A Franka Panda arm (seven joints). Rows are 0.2 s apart.
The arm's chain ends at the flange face. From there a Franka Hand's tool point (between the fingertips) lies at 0.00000 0.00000 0.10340 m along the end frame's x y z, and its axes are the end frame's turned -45 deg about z.
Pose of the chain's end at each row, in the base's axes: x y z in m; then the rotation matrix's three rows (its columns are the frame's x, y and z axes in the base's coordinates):
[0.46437 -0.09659 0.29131], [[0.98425 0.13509 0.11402], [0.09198 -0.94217 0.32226], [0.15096 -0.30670 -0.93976]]
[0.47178 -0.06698 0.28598], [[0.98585 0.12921 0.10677], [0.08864 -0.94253 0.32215], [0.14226 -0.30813 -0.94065]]
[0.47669 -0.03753 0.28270], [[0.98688 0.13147 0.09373], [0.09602 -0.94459 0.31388], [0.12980 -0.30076 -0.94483]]
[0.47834 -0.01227 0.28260], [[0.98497 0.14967 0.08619], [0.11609 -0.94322 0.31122], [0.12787 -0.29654 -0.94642]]
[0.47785 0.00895 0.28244], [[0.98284 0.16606 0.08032], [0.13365 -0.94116 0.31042], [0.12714 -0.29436 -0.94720]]
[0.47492 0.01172 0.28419], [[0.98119 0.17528 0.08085], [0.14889 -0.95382 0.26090], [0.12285 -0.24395 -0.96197]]
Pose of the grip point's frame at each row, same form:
[0.47616 -0.06327 0.19414], [[0.60045 0.79149 0.11402], [0.73125 -0.60118 0.32226], [0.32361 -0.11012 -0.93976]]
[0.48282 -0.03367 0.18872], [[0.60574 0.78847 0.10677], [0.72915 -0.60379 0.32215], [0.31847 -0.11729 -0.94065]]
[0.48638 -0.00507 0.18500], [[0.60487 0.79079 0.09373], [0.73582 -0.60003 0.31388], [0.30445 -0.12089 -0.94483]]
[0.48725 0.01991 0.18474], [[0.59065 0.80231 0.08619], [0.74905 -0.58487 0.31122], [0.30010 -0.11927 -0.94642]]
[0.48616 0.04105 0.18450], [[0.57755 0.81239 0.08032], [0.76001 -0.57100 0.31042], [0.29805 -0.11824 -0.94720]]
[0.48328 0.03870 0.18472], [[0.56986 0.81775 0.08085], [0.77973 -0.56917 0.26090], [0.25937 -0.08563 -0.96197]]

